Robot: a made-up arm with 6 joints. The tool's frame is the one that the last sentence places. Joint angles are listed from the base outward.
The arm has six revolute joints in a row. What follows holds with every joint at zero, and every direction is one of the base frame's. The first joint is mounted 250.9 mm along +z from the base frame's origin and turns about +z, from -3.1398 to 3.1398 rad. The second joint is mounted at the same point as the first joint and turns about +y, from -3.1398 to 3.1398 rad. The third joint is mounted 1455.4 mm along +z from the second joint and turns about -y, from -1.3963 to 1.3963 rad. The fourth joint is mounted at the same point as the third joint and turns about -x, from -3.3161 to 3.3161 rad. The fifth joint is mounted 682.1 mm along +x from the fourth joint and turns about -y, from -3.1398 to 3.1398 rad. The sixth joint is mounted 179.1 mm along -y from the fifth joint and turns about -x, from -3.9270 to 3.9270 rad. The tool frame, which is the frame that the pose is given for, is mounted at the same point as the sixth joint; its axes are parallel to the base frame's.
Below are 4 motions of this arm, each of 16 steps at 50 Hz.
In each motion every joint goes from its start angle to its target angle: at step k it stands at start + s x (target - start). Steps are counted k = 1, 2, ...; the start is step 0. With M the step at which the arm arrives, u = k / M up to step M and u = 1 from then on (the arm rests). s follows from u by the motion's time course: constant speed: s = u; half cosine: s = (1 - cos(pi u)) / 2; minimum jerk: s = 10 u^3 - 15 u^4 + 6 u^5.
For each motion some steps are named. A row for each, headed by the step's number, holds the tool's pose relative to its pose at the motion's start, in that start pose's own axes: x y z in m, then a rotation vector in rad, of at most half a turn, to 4 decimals.
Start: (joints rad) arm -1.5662 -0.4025 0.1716 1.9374 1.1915 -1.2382
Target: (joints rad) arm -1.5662 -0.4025 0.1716 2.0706 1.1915 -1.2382
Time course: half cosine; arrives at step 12
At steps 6, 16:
6: 0.0111 0.0043 0.0011 -0.0247 0.0585 0.0202
16: 0.0221 0.0088 0.0014 -0.0493 0.1170 0.0404

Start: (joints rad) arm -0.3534 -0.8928 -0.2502 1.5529 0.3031 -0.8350
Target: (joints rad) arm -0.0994 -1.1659 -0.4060 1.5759 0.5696 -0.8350
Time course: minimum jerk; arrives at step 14
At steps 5, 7, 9, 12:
5: -0.1078 -0.0064 -0.0165 0.0215 -0.1053 0.0607
7: -0.2172 -0.0146 -0.0466 0.0424 -0.2144 0.1205
9: -0.3236 -0.0234 -0.0896 0.0620 -0.3243 0.1777
12: -0.4138 -0.0309 -0.1377 0.0780 -0.4216 0.2256

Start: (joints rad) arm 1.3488 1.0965 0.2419 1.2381 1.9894 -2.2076
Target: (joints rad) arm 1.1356 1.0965 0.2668 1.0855 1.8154 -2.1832
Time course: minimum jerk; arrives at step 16
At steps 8, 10, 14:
8: -0.1799 0.1121 -0.0090 -0.1041 -0.1938 -0.0418
10: -0.2597 0.1628 -0.0210 -0.1486 -0.2818 -0.0596
14: -0.3505 0.2215 -0.0408 -0.1981 -0.3838 -0.0792

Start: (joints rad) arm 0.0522 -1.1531 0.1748 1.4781 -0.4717 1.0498
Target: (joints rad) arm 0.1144 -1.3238 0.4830 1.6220 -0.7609 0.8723
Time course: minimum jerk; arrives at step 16
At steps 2, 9, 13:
2: -0.0046 -0.0006 -0.0066 0.0051 0.0083 -0.0005
9: -0.1959 0.0063 -0.2482 0.2230 0.3186 -0.0170
13: -0.3185 0.0357 -0.3755 0.3652 0.4921 -0.0253

